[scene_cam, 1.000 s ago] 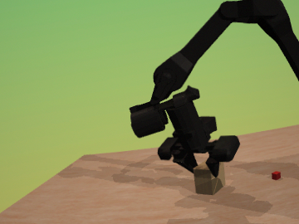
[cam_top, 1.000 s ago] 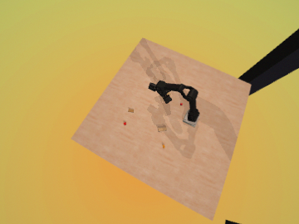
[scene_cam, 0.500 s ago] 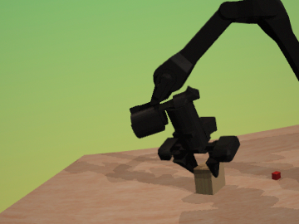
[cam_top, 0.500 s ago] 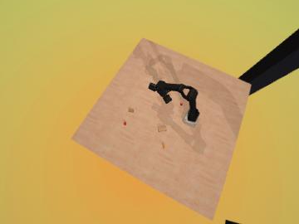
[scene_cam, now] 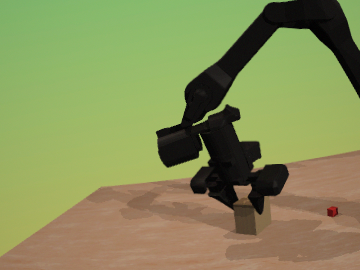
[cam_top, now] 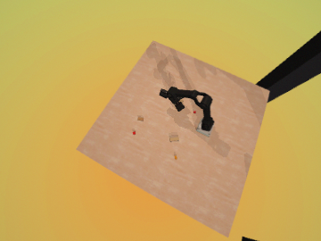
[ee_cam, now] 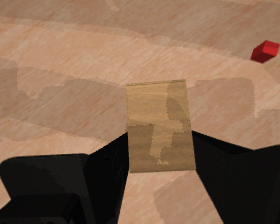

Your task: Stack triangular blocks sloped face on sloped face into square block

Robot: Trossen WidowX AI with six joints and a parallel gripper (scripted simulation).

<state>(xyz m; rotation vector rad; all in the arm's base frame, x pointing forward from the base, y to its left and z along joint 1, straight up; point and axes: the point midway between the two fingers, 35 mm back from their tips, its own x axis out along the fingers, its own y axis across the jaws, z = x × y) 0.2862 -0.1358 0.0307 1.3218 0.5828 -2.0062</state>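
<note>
The tan wooden triangular block is 10 mm to the left of my gripper tip, 10 mm ahead of it and 10 mm above it. Also, from my gripper tip: small red cube: 170 mm behind, 30 mm to the left, 30 mm below; small orange piece: 450 mm to the left, 100 mm behind, 30 mm below.
</note>
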